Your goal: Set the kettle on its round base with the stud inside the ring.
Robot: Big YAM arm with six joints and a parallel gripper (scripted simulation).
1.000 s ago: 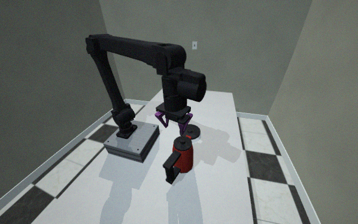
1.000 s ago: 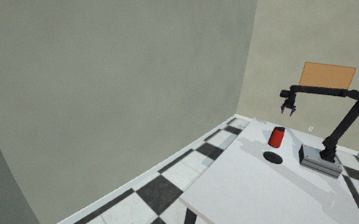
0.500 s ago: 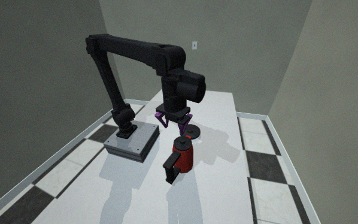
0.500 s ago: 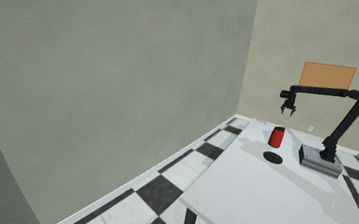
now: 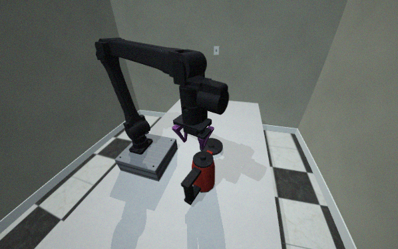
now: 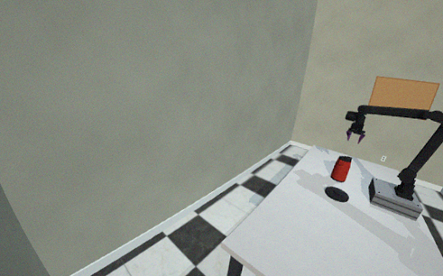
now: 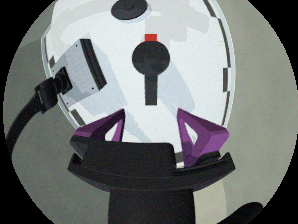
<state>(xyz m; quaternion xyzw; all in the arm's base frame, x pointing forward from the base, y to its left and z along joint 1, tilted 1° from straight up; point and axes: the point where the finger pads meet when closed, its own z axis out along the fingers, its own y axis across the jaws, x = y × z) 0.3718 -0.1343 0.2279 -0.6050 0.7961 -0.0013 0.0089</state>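
Now: hand 210 mm above the red kettle, 20 mm to the right of it and 10 mm short of it. The rest, counted from my hand: round black base 320 mm to the left, 300 mm below.
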